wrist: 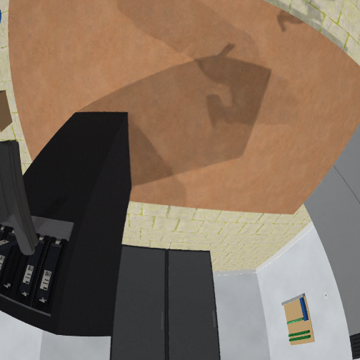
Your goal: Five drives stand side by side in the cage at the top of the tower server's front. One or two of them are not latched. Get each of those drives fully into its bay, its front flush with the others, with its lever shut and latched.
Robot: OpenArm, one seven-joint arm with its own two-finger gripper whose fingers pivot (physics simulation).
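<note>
The black tower server (95, 210) stands at the left of the wrist view, its drive cage at the lower left. Dark drives with white labels sit side by side there. The drive nearest the tower's right side wall (46, 277) and the one beside it (29, 274) show most clearly. More drives are partly cut off by the left edge. I cannot tell from this steep angle which levers are latched or whether all fronts are flush. My gripper (29, 248) is open, with one dark finger showing over the upper part of the cage; the other finger is out of view.
A brown surface (165, 30) with shadows fills the upper part. Two dark cabinets (142, 300) (190, 300) stand beyond the tower. A pinboard (299, 322) hangs on the pale wall. A large grey unit (342, 200) is at the right, and a brown box (4, 111) at the left edge.
</note>
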